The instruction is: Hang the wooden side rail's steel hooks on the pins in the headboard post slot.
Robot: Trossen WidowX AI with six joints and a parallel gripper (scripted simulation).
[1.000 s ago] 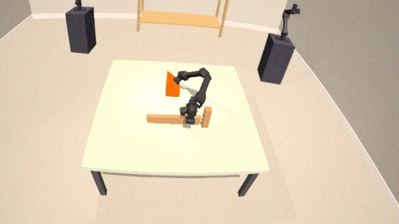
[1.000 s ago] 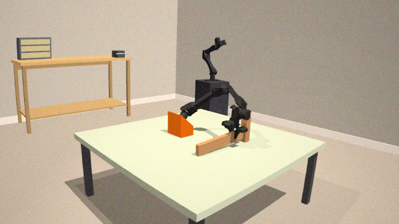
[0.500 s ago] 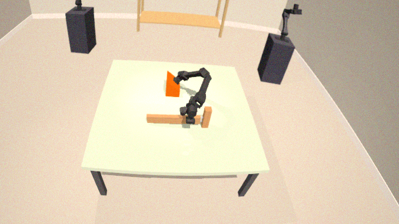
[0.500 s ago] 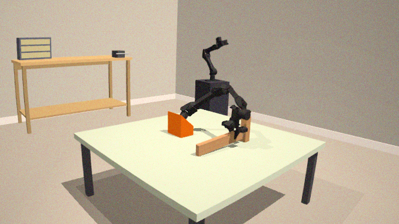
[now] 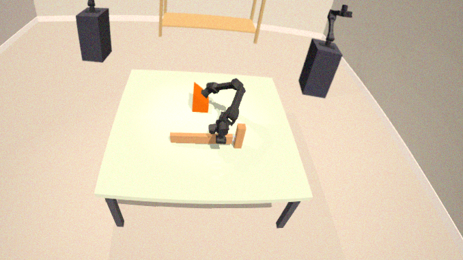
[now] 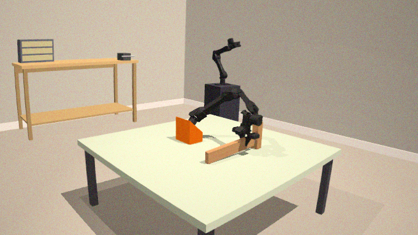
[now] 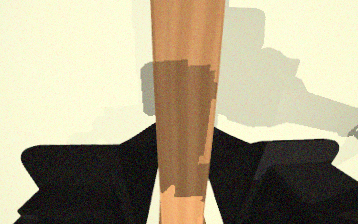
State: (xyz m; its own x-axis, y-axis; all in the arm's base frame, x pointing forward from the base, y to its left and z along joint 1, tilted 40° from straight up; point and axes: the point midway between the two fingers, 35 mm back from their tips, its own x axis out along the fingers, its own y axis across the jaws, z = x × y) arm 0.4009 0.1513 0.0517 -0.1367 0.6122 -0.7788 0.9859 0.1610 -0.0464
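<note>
The upright headboard post lies 120 mm to the left of my gripper tip, 50 mm above it and 10 mm behind it.
</note>
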